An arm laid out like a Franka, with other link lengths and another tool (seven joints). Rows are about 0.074 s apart.
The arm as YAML. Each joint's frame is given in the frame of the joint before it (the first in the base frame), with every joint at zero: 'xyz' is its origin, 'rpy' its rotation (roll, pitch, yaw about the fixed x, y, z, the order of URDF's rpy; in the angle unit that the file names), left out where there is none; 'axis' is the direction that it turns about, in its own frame. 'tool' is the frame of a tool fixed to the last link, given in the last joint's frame.
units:
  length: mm
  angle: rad
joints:
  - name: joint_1
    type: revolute
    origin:
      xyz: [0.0, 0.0, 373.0]
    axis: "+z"
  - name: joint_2
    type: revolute
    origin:
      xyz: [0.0, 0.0, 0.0]
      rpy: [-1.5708, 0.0, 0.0]
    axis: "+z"
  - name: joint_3
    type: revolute
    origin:
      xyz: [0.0, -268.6, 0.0]
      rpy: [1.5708, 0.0, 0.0]
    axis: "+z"
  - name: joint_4
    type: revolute
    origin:
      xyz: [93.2, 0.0, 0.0]
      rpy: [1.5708, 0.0, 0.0]
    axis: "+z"
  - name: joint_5
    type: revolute
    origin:
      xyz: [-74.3, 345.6, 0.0]
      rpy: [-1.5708, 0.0, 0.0]
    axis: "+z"
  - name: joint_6
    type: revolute
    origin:
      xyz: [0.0, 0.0, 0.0]
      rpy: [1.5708, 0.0, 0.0]
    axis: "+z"
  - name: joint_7
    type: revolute
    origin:
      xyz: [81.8, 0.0, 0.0]
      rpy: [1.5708, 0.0, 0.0]
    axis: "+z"
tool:
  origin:
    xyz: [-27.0, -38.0, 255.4]
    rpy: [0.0, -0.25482, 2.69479]
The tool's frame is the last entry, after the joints.
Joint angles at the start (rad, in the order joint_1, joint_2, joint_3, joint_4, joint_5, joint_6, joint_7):
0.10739 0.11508 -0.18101 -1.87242 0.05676 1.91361 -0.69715
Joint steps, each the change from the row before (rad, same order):
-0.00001 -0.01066 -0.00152 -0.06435 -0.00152 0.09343 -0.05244
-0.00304 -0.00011 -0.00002 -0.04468 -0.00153 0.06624 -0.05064
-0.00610 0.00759 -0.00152 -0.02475 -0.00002 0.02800 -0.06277
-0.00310 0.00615 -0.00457 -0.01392 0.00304 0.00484 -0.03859
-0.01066 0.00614 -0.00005 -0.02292 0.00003 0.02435 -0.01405
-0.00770 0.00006 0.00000 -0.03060 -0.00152 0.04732 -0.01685
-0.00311 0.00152 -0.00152 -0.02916 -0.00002 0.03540 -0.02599
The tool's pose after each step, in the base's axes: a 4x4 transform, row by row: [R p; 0 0 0 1], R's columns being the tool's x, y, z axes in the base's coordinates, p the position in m. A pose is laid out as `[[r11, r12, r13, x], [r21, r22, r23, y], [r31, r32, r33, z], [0, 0, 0, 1]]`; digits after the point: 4 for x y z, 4 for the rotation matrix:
[[-0.4485, -0.8896, 0.0865, 0.4905], [-0.8528, 0.4549, 0.2567, -0.0167], [-0.2677, 0.0414, -0.9626, 0.2847], [0, 0, 0, 1]]
[[-0.4031, -0.9100, 0.0968, 0.4909], [-0.8731, 0.4141, 0.2573, -0.0217], [-0.2742, 0.0192, -0.9615, 0.2702], [0, 0, 0, 1]]
[[-0.3561, -0.9310, 0.0803, 0.4873], [-0.8940, 0.3645, 0.2608, -0.0286], [-0.2720, 0.0211, -0.9621, 0.2582], [0, 0, 0, 1]]
[[-0.3339, -0.9407, 0.0594, 0.4821], [-0.9032, 0.3373, 0.2655, -0.0334], [-0.2698, 0.0350, -0.9623, 0.2504], [0, 0, 0, 1]]
[[-0.3331, -0.9413, 0.0546, 0.4782], [-0.9042, 0.3353, 0.2647, -0.0394], [-0.2675, 0.0387, -0.9628, 0.2399], [0, 0, 0, 1]]
[[-0.3212, -0.9445, 0.0685, 0.4777], [-0.9080, 0.3277, 0.2612, -0.0448], [-0.2692, 0.0217, -0.9629, 0.2304], [0, 0, 0, 1]]
[[-0.3016, -0.9510, 0.0683, 0.4744], [-0.9147, 0.3088, 0.2608, -0.0485], [-0.2691, 0.0162, -0.9630, 0.2205], [0, 0, 0, 1]]

